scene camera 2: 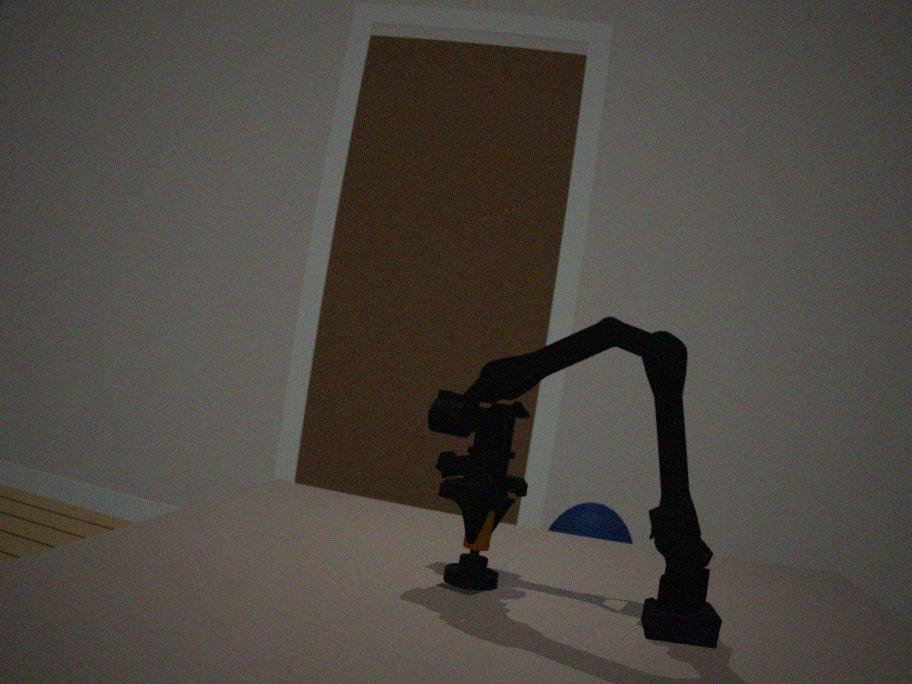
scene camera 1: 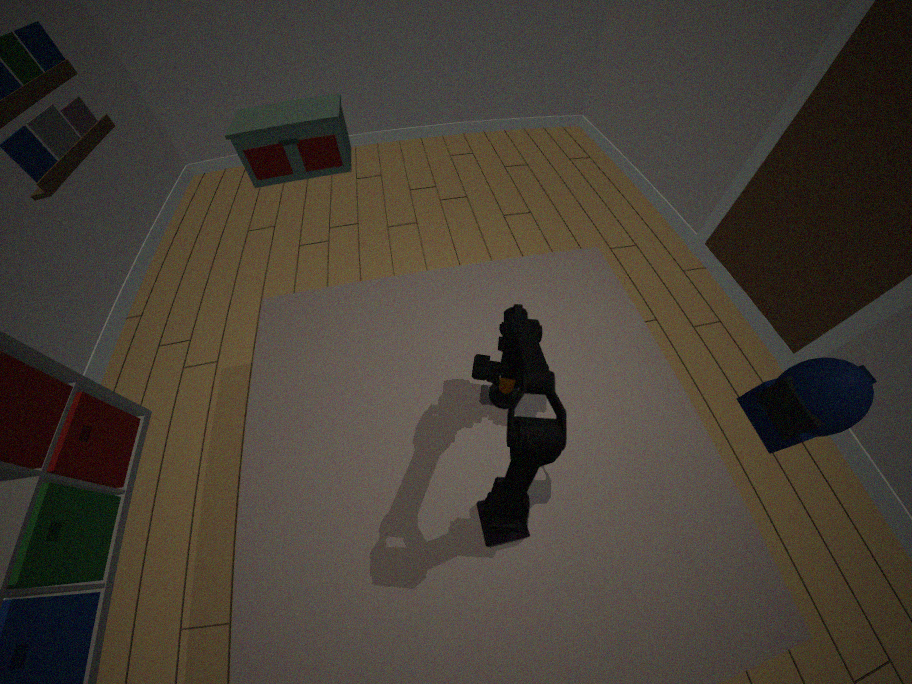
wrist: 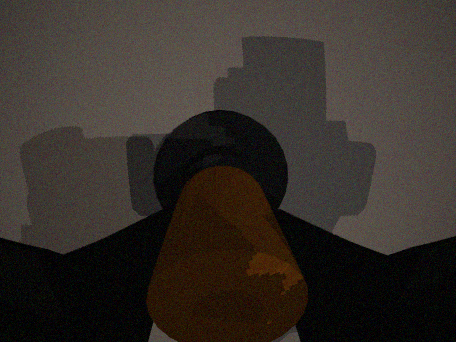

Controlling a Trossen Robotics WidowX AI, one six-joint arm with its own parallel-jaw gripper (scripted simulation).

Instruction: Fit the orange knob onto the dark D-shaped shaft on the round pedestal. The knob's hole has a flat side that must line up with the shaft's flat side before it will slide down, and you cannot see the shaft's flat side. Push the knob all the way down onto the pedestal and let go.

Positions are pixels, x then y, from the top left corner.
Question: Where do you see a pedestal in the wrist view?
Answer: At 215,138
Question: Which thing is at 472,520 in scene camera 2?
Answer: My gripper.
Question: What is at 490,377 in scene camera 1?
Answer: My gripper.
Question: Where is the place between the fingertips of my gripper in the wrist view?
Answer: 222,219
